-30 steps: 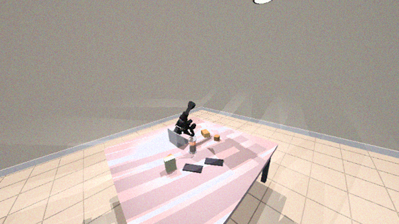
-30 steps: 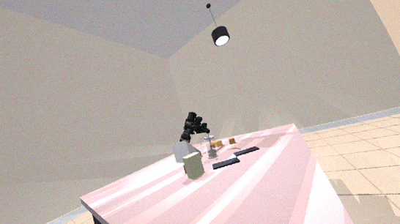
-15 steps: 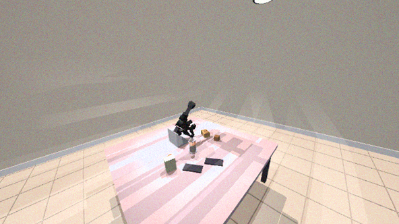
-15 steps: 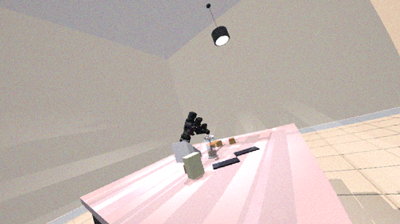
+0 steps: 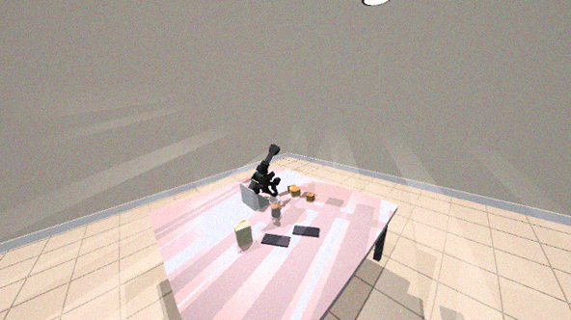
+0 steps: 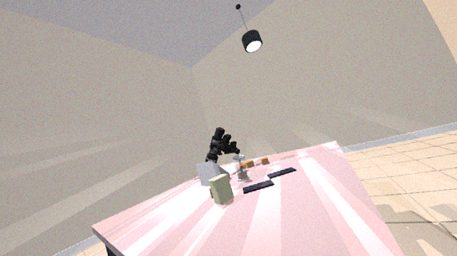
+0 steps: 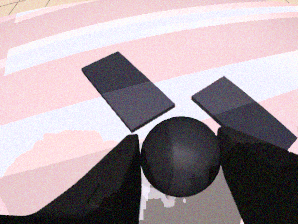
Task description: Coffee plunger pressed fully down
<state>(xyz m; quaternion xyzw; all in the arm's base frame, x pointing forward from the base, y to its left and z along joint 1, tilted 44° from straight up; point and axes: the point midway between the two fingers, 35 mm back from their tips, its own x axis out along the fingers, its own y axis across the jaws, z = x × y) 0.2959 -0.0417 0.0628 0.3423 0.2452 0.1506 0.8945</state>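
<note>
Right now my gripper tip is 9 cm above the coffee press, 3 cm past it and 2 cm to the right of it. From my gripper tip the other things lie so: box (25 cm to the right, 13 cm below, 4 cm ahead).
</note>
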